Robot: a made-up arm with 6 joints. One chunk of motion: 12 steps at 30 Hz.
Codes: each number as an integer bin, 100 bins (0 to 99) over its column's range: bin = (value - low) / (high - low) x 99, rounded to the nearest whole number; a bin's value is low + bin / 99 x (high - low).
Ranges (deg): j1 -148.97..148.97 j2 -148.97..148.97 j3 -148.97..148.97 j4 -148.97..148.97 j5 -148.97..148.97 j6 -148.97..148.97
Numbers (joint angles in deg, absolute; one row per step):
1: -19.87 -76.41 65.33 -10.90 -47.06 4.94
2: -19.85 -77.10 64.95 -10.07 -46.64 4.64
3: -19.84 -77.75 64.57 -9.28 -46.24 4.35
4: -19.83 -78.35 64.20 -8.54 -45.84 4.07
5: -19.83 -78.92 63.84 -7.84 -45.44 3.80
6: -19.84 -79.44 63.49 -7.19 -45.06 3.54
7: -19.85 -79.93 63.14 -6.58 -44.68 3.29
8: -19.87 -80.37 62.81 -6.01 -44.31 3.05
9: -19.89 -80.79 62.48 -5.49 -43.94 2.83
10: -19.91 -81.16 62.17 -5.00 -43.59 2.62
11: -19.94 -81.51 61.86 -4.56 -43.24 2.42
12: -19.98 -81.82 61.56 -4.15 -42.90 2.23
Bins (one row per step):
1: 43 24 71 46 34 51
2: 43 24 71 46 34 51
3: 43 24 71 46 34 51
4: 43 23 71 47 34 51
5: 43 23 71 47 34 51
6: 43 23 71 47 35 51
7: 43 23 70 47 35 51
8: 43 23 70 48 35 51
9: 43 23 70 48 35 50
10: 43 23 70 48 35 50
11: 43 22 70 48 35 50
12: 43 22 70 48 35 50

